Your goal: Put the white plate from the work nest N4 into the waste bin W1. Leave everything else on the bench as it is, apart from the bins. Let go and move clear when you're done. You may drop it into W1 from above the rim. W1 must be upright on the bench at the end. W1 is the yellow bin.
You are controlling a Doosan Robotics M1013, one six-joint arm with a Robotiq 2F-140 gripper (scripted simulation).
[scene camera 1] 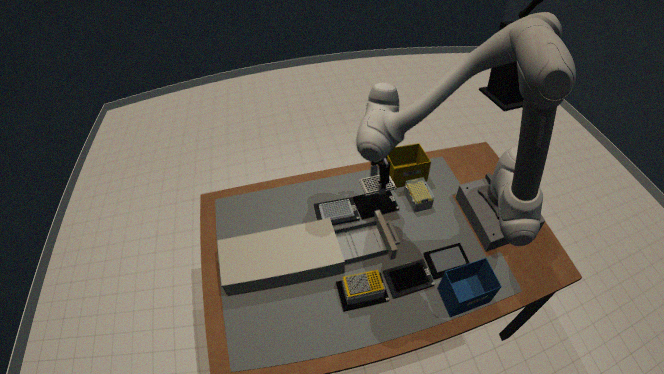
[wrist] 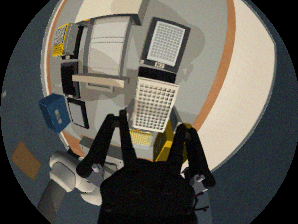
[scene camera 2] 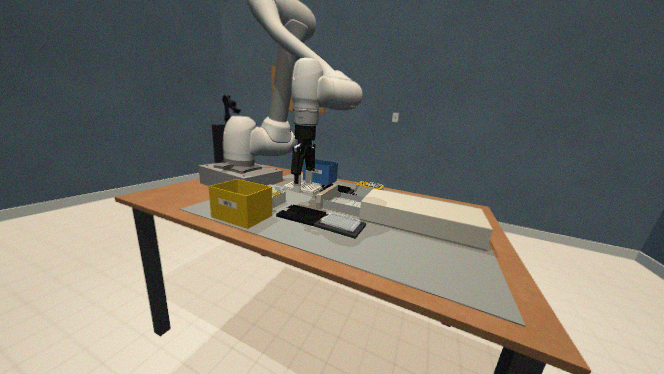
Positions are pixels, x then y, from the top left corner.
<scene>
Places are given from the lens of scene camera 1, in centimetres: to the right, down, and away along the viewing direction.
beige box [scene camera 1: 314, 250]: -6, 22, 126
blue bin [scene camera 1: 470, 280]: 52, 35, 122
</scene>
